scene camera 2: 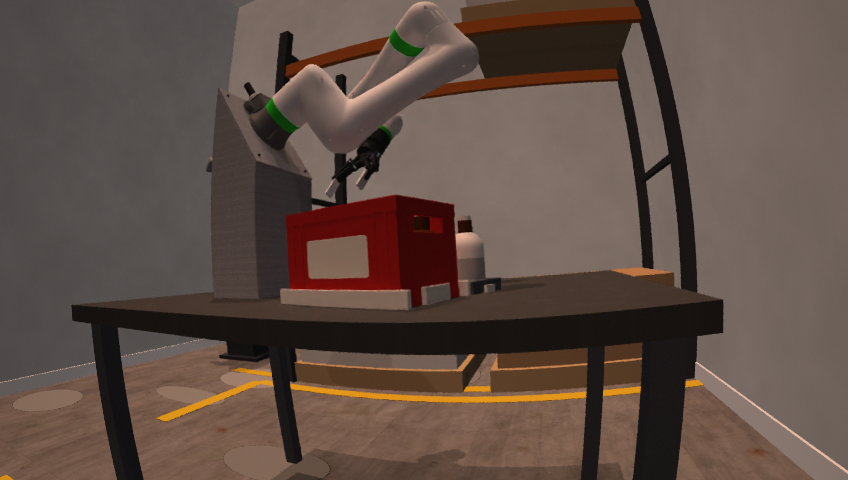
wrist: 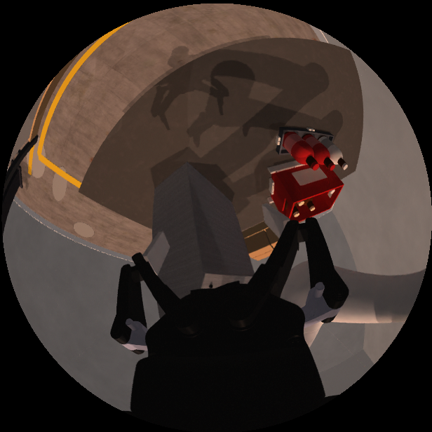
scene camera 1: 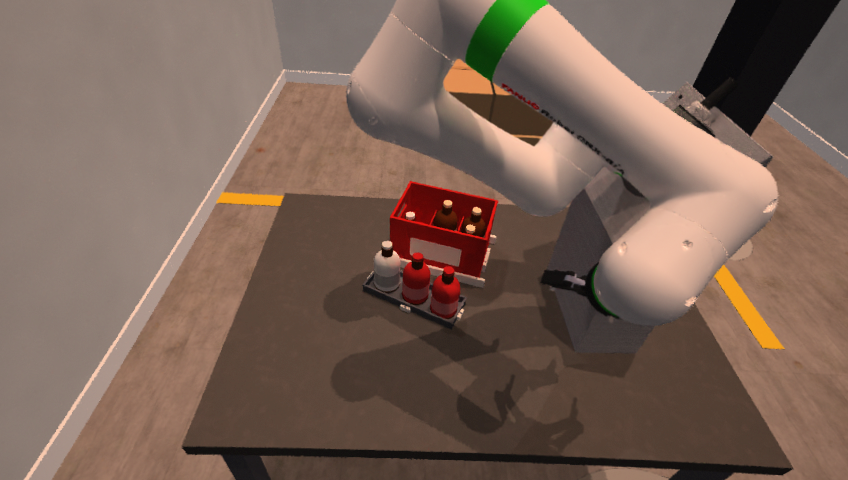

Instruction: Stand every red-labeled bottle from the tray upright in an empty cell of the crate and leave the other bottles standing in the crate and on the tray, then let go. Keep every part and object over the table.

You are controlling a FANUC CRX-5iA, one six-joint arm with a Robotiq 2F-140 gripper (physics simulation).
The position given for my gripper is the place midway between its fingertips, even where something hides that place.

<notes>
I see my gripper [scene camera 2: 342,191], a red-labeled bottle [scene camera 1: 416,275] and a red-labeled bottle [scene camera 1: 446,288].
My gripper is seen too in the wrist view [wrist: 213,226] and in scene camera 1 [scene camera 1: 590,296].
</notes>
